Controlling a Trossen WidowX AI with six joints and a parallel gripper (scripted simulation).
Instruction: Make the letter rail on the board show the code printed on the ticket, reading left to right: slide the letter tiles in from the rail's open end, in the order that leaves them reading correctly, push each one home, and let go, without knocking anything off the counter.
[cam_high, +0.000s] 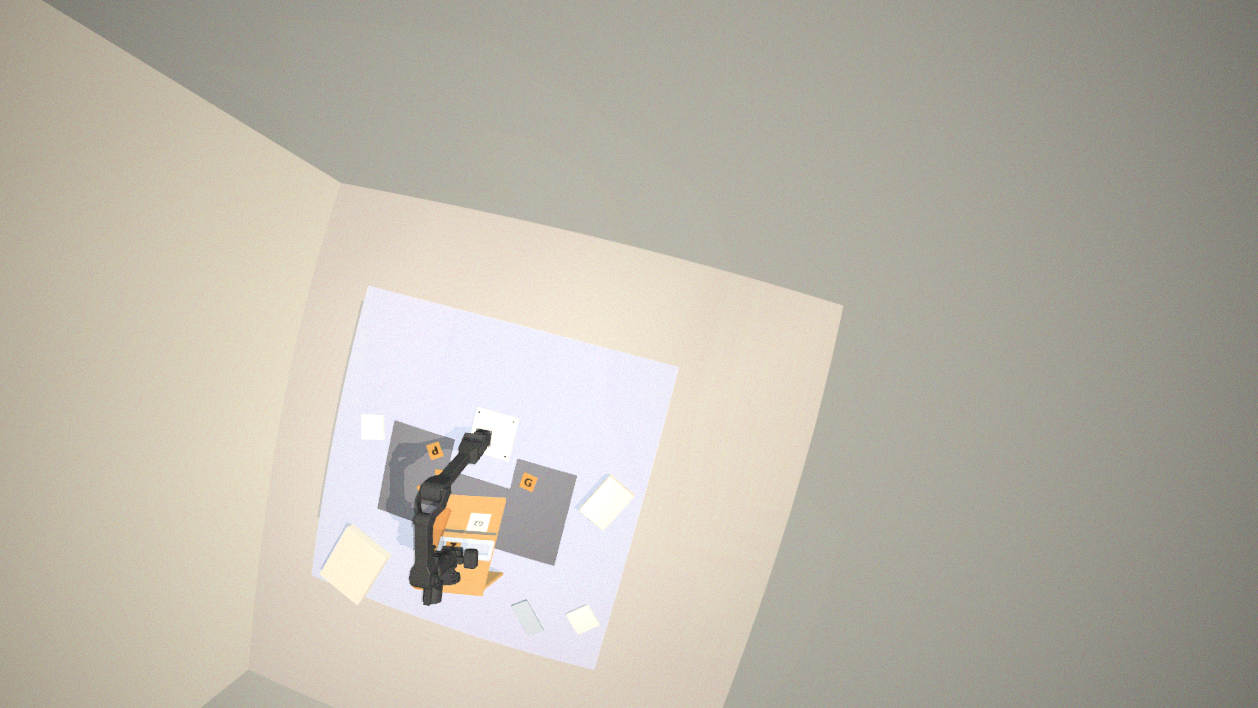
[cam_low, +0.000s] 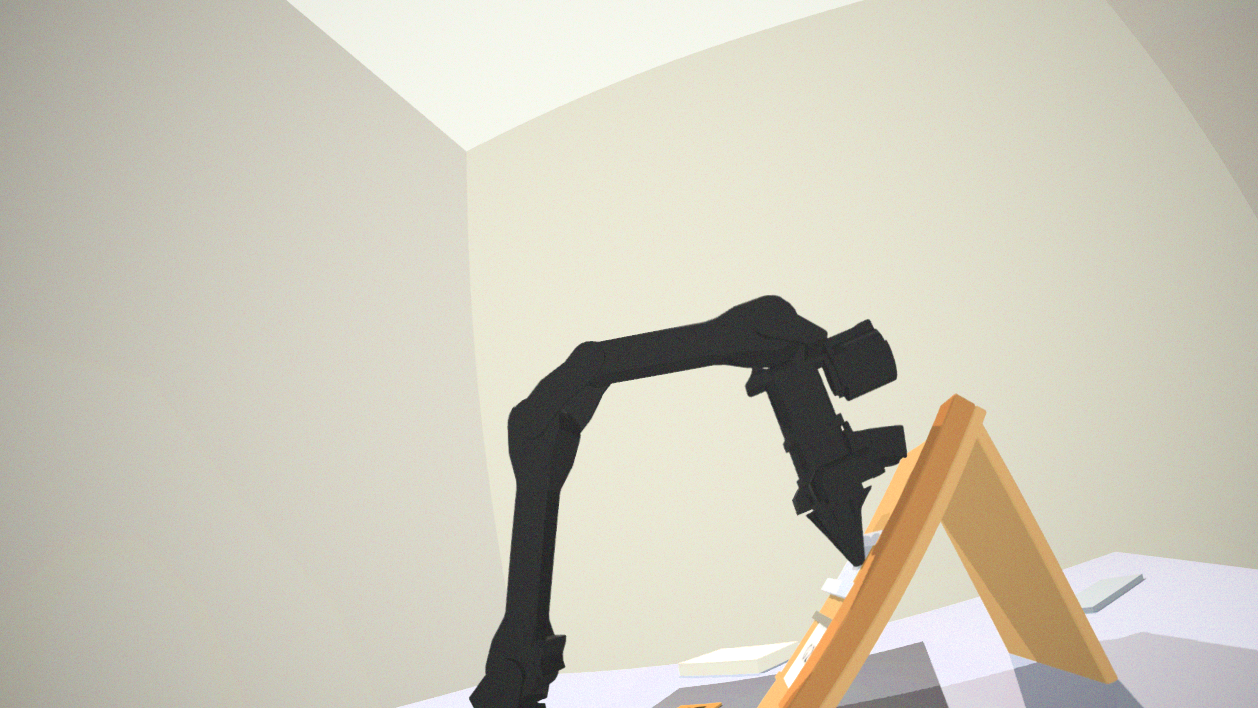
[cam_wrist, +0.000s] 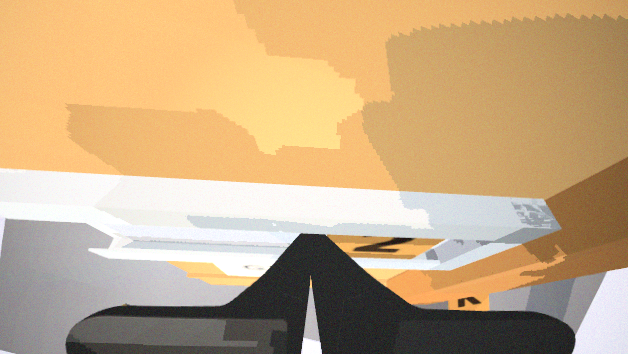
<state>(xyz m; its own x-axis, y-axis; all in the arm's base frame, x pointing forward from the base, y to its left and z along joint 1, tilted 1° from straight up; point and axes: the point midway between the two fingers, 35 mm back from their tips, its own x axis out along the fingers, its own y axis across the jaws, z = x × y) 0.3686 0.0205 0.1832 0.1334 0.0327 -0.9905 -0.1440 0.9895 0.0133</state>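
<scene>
Now: the white ticket 80 mm below my gripper tip, 60 mm behind it and 20 mm to the left of it. Also, from my gripper tip: grey slab 350 mm ahead, 240 mm to the left, 160 mm below; grey mat 170 mm behind, 160 mm below, 40 mm to the right.
</scene>
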